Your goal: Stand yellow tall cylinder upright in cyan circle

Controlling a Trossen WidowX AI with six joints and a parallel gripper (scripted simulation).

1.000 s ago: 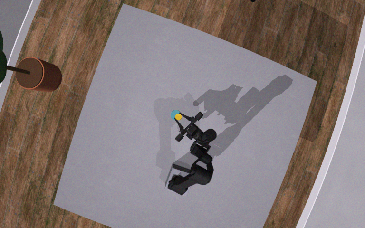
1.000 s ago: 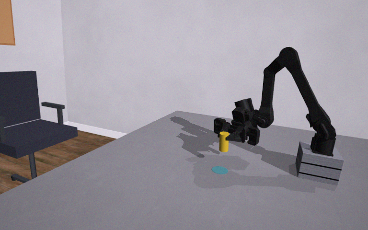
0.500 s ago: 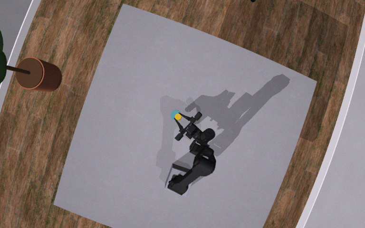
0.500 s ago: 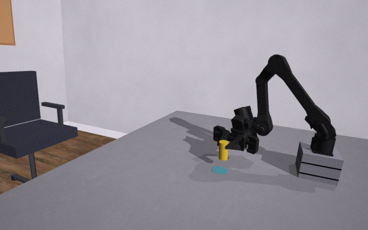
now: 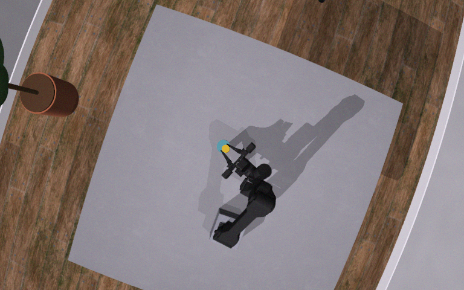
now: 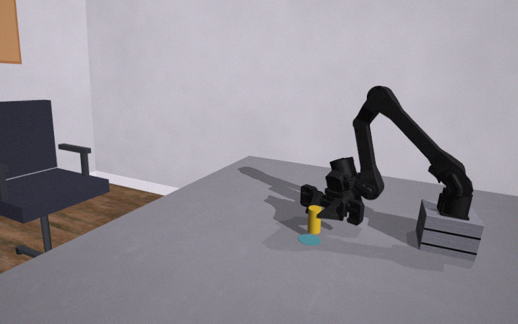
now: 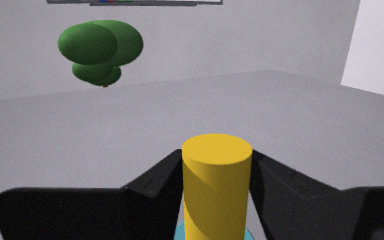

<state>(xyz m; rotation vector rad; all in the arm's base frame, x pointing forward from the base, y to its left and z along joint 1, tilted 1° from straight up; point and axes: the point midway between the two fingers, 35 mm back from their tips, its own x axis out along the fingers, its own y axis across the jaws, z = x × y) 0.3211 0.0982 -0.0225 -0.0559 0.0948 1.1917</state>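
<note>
Right now my hand is 10 mm short of the cyan circle, 30 mm to the right of it and 80 mm above it. From my hand the other things lie so: yellow cylinder: 10 mm ahead, 20 mm to the left, 20 mm below.
</note>
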